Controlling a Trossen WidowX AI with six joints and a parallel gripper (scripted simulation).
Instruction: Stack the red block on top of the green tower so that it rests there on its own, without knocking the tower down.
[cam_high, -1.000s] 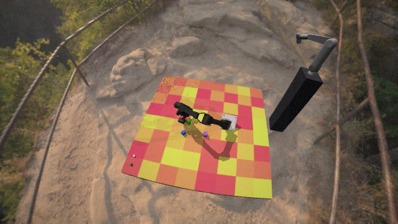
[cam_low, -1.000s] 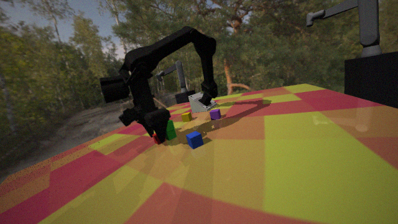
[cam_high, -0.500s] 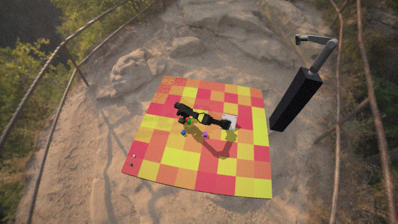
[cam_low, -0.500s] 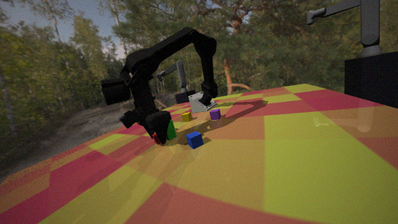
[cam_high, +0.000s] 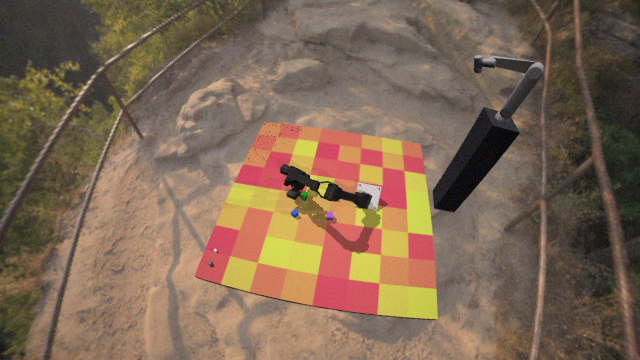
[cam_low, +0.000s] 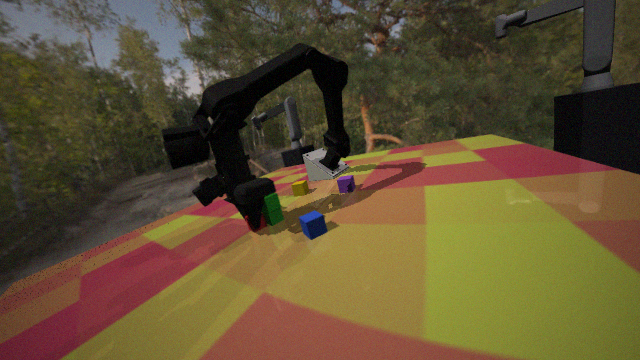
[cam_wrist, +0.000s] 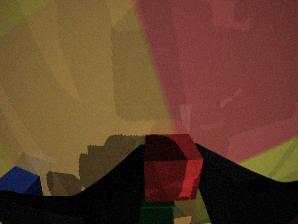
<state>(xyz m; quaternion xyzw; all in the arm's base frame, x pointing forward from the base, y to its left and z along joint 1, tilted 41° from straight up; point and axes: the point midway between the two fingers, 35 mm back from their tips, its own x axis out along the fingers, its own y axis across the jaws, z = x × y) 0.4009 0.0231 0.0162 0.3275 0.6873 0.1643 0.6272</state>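
The blue block lies 1 cm behind my gripper tip, 15 cm to the left of it and 1 cm above it. Round my gripper tip: yellow block: 21 cm behind, 3 cm to the right, 1 cm above; then red block: 1 cm behind, 1 cm above; then purple block: 22 cm behind, 12 cm to the left, 1 cm above.
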